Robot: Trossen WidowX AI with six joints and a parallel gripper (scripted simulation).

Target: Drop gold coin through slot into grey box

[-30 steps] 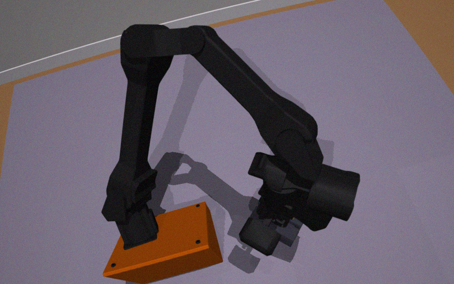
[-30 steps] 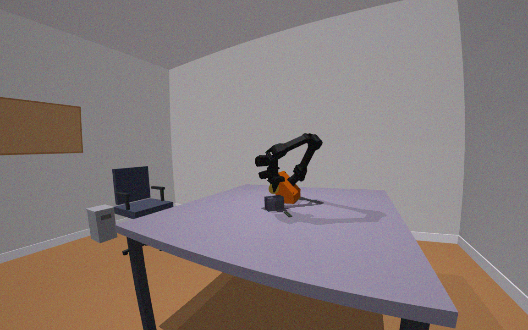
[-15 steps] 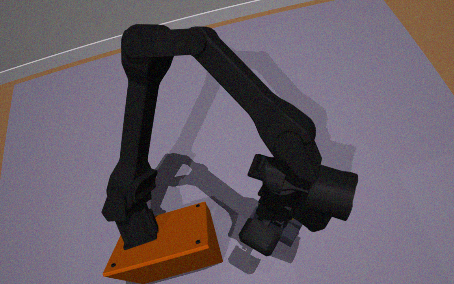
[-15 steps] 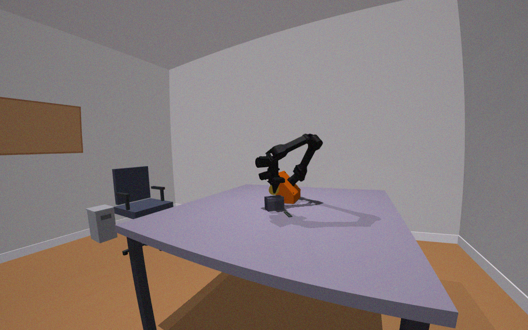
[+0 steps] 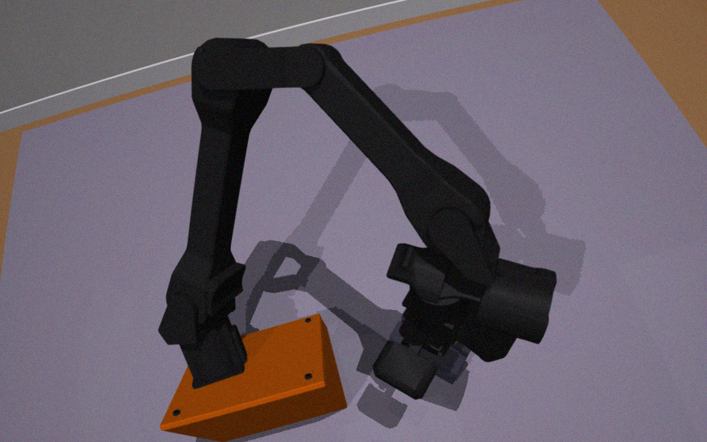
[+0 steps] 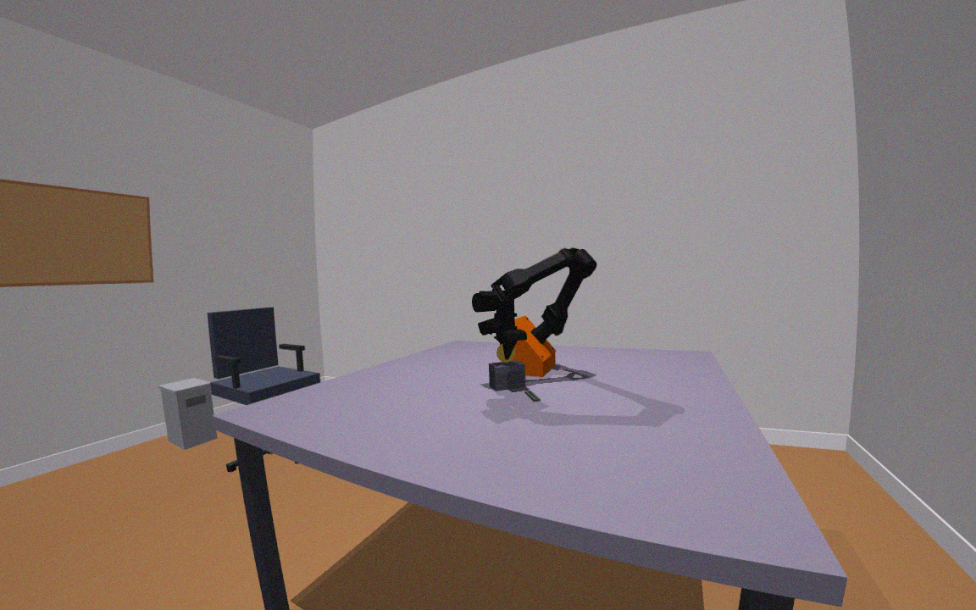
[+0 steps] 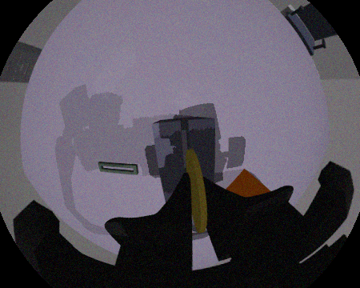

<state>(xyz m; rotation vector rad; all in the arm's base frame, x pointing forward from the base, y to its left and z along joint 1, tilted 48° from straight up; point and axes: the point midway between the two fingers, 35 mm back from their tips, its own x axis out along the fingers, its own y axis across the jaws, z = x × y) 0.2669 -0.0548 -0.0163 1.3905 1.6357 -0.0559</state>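
Now: gripper tip 20 mm below the gold coin.
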